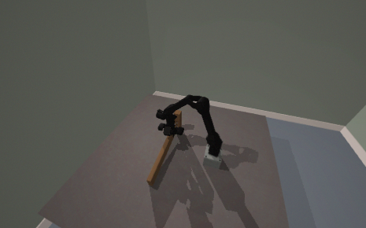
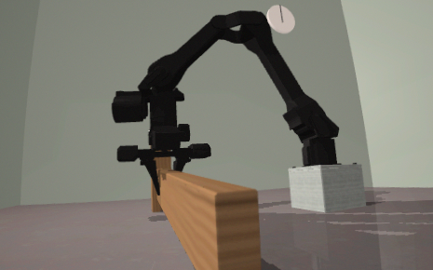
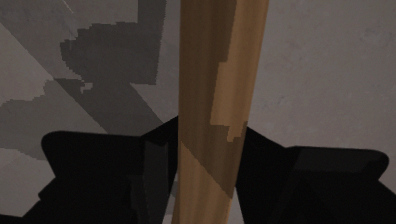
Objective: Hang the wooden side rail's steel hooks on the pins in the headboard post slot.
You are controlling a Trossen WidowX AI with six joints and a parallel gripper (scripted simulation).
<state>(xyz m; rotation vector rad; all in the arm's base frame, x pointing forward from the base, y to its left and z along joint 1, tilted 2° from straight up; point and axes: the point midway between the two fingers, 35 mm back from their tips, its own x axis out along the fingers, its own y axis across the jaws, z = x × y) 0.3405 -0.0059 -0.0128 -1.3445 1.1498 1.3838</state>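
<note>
The headboard post lies 3 cm ahead of my gripper tip, 14 cm to the right of it and 4 cm above it.
</note>
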